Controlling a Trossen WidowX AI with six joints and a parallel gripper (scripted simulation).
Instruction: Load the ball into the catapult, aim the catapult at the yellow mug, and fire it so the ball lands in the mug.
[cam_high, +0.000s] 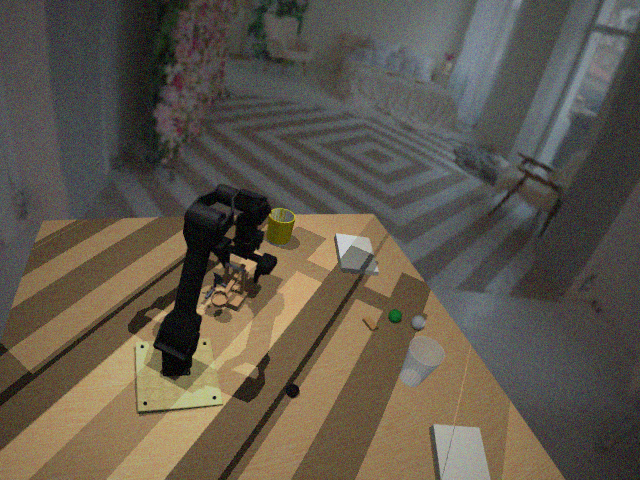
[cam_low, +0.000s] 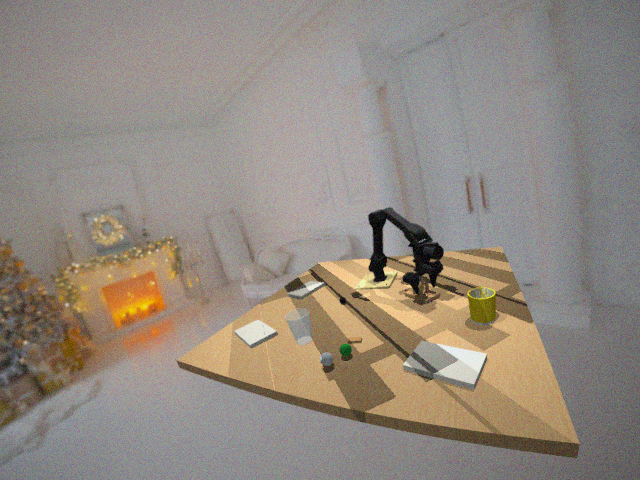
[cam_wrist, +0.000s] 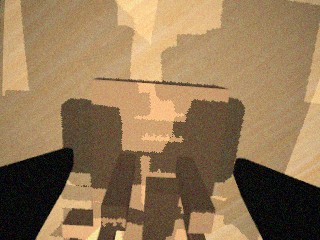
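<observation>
The dark ball lies 6 cm ahead of my gripper tip, 39 cm to the right of it and 2 cm below it. From my gripper tip the other things lie so: wooden catapult: 6 cm behind, 5 cm to the right, 2 cm above; then small brown block: 35 cm ahead, 20 cm to the right, 3 cm below; then yellow mug: 17 cm ahead, 22 cm to the left, 1 cm below.
</observation>
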